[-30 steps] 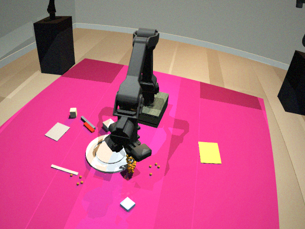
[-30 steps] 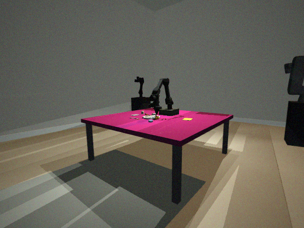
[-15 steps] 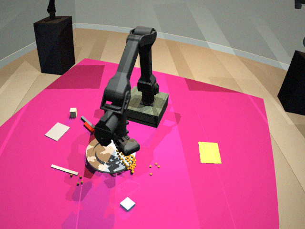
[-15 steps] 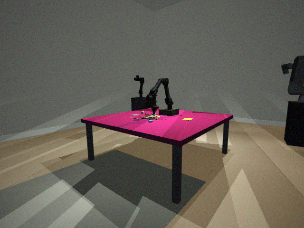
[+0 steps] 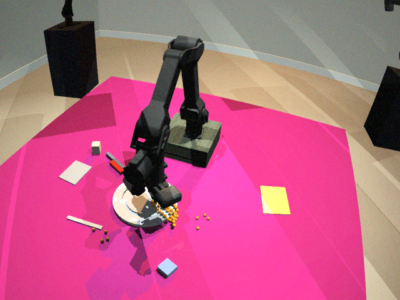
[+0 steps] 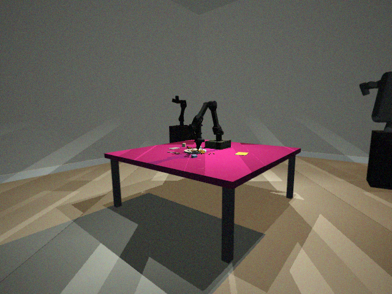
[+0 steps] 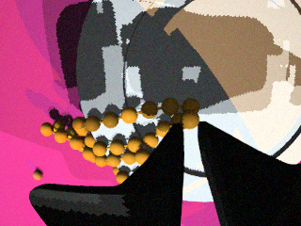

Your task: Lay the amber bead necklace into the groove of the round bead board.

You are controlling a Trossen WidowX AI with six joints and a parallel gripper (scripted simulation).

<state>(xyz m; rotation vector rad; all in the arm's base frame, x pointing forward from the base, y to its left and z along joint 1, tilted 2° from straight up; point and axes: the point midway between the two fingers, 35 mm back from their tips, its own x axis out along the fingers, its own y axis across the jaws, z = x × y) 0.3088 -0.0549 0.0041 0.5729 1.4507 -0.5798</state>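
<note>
My gripper tip is now 40 mm to the left of the round bead board, 20 mm above it and 10 mm past it. Also, from my gripper tip: white block: 170 mm behind, 90 mm to the right, 20 mm below; blue block: 200 mm ahead, 90 mm to the left, 20 mm below; white strip: 190 mm to the right, 120 mm ahead, 30 mm below.
</note>
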